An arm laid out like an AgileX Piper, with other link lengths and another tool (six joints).
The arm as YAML. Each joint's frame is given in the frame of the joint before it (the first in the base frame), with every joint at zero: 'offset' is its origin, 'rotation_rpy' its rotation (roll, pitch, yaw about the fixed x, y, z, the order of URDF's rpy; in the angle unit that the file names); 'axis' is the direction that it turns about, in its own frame. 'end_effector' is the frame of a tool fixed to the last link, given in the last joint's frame.
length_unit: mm
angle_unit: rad
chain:
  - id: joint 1
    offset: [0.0, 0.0, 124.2]
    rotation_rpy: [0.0, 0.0, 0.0]
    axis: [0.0, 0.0, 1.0]
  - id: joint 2
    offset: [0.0, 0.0, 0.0]
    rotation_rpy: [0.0, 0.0, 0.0]
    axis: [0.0, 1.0, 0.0]
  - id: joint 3
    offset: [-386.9, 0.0, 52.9]
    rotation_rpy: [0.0, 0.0, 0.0]
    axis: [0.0, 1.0, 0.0]
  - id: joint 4
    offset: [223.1, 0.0, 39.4]
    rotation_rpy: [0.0, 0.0, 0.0]
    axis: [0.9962, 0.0, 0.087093]
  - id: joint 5
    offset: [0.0, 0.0, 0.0]
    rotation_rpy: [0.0, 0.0, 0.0]
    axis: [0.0, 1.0, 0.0]
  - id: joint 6
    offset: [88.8, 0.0, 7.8]
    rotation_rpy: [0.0, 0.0, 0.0]
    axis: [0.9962, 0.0, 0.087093]
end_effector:
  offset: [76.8, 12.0, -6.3]
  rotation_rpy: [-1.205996, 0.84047, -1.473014]
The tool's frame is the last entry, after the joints.
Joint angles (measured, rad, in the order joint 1, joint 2, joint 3, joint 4, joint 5, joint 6), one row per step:
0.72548, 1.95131, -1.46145, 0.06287, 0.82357, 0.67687
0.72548, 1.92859, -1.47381, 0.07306, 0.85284, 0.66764
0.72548, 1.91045, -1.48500, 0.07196, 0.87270, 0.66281
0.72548, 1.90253, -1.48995, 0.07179, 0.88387, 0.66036
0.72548, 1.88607, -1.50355, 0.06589, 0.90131, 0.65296
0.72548, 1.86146, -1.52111, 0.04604, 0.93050, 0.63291
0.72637, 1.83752, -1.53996, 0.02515, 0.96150, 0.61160
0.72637, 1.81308, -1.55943, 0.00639, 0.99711, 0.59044
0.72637, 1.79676, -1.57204, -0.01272, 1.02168, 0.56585
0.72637, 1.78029, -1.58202, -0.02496, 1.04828, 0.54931
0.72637, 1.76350, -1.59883, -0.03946, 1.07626, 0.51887
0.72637, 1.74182, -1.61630, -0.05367, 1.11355, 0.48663
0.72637, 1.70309, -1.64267, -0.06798, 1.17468, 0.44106
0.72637, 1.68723, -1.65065, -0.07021, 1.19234, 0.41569
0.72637, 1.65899, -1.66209, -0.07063, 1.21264, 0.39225
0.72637, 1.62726, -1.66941, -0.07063, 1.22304, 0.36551
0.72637, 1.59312, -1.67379, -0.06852, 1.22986, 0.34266
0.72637, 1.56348, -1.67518, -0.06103, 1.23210, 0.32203
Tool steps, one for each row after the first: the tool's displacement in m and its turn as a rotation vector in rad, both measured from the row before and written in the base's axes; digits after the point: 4 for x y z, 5 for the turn. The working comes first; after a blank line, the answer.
Tool pose at each row, in the base's axes (x y z in m, rotation vector in rad; the steps are taken from these numbers as rounded here):
0.3290, 0.3254, 0.2386, -0.94216, 2.58503, -0.07283
0.3246, 0.3234, 0.2510, -0.94733, 2.57979, -0.05875
0.3222, 0.3213, 0.2612, -0.95127, 2.56771, -0.05482
0.3208, 0.3202, 0.2655, -0.95449, 2.56431, -0.05398
0.3194, 0.3180, 0.2755, -0.96205, 2.54521, -0.05465
0.3170, 0.3125, 0.2892, -0.99073, 2.50925, -0.07326
0.3142, 0.3068, 0.3026, -1.02080, 2.47266, -0.09472
0.3107, 0.3003, 0.3162, -1.04837, 2.44099, -0.11659
0.3087, 0.2946, 0.3248, -1.08007, 2.41026, -0.14212
0.3054, 0.2892, 0.3327, -1.10174, 2.39258, -0.16032
0.3026, 0.2836, 0.3425, -1.13543, 2.35970, -0.18197
0.2979, 0.2761, 0.3537, -1.17125, 2.32903, -0.20579
0.2879, 0.2636, 0.3726, -1.21709, 2.28834, -0.23261
0.2838, 0.2591, 0.3798, -1.23995, 2.26472, -0.23877
0.2769, 0.2526, 0.3923, -1.25165, 2.23370, -0.23807
0.2697, 0.2458, 0.4053, -1.26116, 2.19306, -0.23502
0.2616, 0.2388, 0.4182, -1.26418, 2.15366, -0.22829
0.2539, 0.2333, 0.4287, -1.26668, 2.11943, -0.21583

-0.0044, -0.0020, 0.0124, 0.00947, -0.00007, 0.00668
-0.0024, -0.0021, 0.0102, 0.00484, -0.00879, 0.00625
-0.0014, -0.0011, 0.0043, 0.00066, -0.00191, 0.00310
-0.0014, -0.0022, 0.0100, 0.00274, -0.01501, 0.00984
-0.0024, -0.0055, 0.0137, -0.01031, -0.02774, 0.02554
-0.0028, -0.0057, 0.0134, -0.01288, -0.02803, 0.02644
-0.0035, -0.0065, 0.0136, -0.01421, -0.02409, 0.02352
-0.0020, -0.0057, 0.0086, -0.01859, -0.02226, 0.02538
-0.0033, -0.0054, 0.0079, -0.01435, -0.01219, 0.01617
-0.0028, -0.0056, 0.0098, -0.01684, -0.02135, 0.02832
-0.0047, -0.0075, 0.0112, -0.02008, -0.01860, 0.02853
-0.0100, -0.0125, 0.0189, -0.02360, -0.02304, 0.03788
-0.0041, -0.0045, 0.0072, -0.00641, -0.01185, 0.02174
-0.0069, -0.0065, 0.0125, 0.00420, -0.02020, 0.01972
-0.0072, -0.0068, 0.0130, 0.00901, -0.02798, 0.02313
-0.0081, -0.0070, 0.0129, 0.01361, -0.02833, 0.01992
-0.0077, -0.0055, 0.0105, 0.01611, -0.02252, 0.01906

